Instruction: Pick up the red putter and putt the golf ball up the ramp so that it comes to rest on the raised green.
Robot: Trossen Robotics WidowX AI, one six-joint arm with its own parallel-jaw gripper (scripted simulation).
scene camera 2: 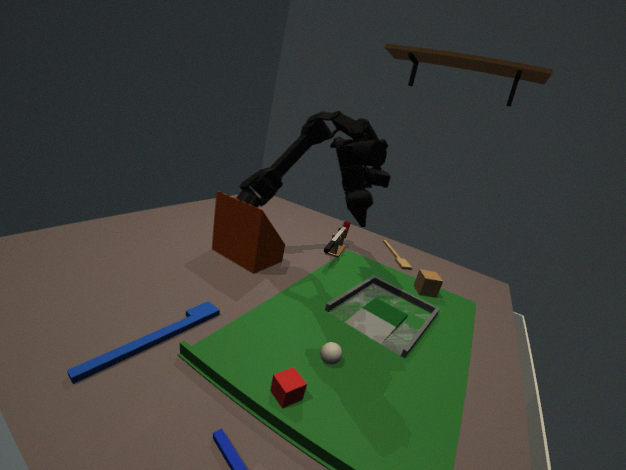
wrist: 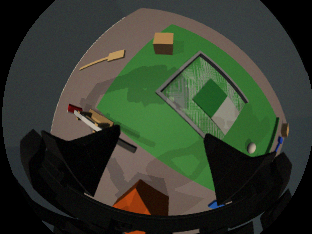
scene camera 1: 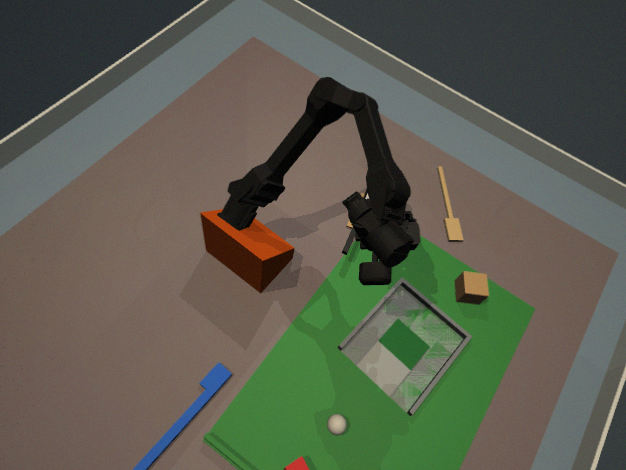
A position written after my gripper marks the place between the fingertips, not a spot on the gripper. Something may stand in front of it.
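Note:
Red cube [scene camera 2: 288, 387]. Tan cube [scene camera 1: 471, 287]. My gripper [scene camera 2: 361, 219], also in scene camera 1 [scene camera 1: 383, 255] and the wrist view [wrist: 163, 134]: open, holding nothing.

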